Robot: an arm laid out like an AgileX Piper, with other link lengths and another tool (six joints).
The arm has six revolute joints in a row. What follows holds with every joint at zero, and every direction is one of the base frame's. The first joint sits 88.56 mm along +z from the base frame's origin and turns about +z. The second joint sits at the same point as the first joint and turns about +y. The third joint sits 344.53 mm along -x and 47.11 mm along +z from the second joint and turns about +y. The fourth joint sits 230.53 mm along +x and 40.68 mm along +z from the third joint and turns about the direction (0.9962, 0, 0.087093). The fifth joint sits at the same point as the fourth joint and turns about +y. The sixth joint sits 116.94 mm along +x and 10.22 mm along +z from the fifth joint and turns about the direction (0.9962, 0, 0.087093). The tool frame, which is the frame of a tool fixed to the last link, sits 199.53 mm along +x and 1.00 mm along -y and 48.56 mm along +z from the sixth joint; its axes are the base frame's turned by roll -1.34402, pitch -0.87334 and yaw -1.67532 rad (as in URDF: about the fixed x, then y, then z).
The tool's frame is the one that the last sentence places.
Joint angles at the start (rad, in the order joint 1, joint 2, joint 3, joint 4, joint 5, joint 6):
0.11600, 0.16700, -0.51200, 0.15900, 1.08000, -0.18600
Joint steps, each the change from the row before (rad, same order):
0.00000, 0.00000, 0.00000, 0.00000, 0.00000, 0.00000
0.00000, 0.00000, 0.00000, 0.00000, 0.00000, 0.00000
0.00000, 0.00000, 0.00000, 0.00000, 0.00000, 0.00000
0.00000, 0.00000, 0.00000, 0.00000, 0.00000, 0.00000
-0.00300, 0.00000, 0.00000, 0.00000, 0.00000, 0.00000
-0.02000, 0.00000, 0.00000, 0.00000, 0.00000, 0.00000
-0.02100, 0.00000, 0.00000, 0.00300, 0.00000, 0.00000
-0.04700, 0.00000, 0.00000, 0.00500, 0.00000, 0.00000
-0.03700, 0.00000, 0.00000, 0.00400, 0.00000, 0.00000
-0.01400, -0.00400, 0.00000, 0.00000, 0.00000, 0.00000
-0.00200, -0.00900, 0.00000, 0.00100, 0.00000, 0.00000
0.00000, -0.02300, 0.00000, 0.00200, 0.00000, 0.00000
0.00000, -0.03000, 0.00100, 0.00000, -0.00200, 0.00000
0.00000, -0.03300, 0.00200, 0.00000, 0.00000, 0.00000
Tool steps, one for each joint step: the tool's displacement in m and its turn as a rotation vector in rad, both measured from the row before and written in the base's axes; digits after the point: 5 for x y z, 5 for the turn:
0.00000, 0.00000, 0.00000, 0.00000, 0.00000, 0.00000
0.00000, 0.00000, 0.00000, 0.00000, 0.00000, 0.00000
0.00000, 0.00000, 0.00000, 0.00000, 0.00000, 0.00000
0.00000, 0.00000, 0.00000, 0.00000, 0.00000, 0.00000
0.00019, -0.00041, 0.00000, 0.00000, 0.00000, -0.00300
0.00123, -0.00276, 0.00000, 0.00000, 0.00000, -0.02000
0.00112, -0.00214, 0.00013, 0.00271, 0.00022, -0.01974
0.00244, -0.00531, 0.00022, 0.00454, 0.00022, -0.04491
0.00179, -0.00424, 0.00018, 0.00363, 0.00002, -0.03532
0.00044, -0.00201, 0.00057, -0.00008, -0.00400, -0.01400
-0.00043, -0.00001, 0.00133, 0.00066, -0.00902, -0.00157
-0.00139, 0.00057, 0.00335, 0.00115, -0.02304, 0.00088
-0.00160, -0.00002, 0.00429, -0.00071, -0.03096, -0.00031
-0.00222, 0.00006, 0.00361, -0.00087, -0.03099, 0.00000

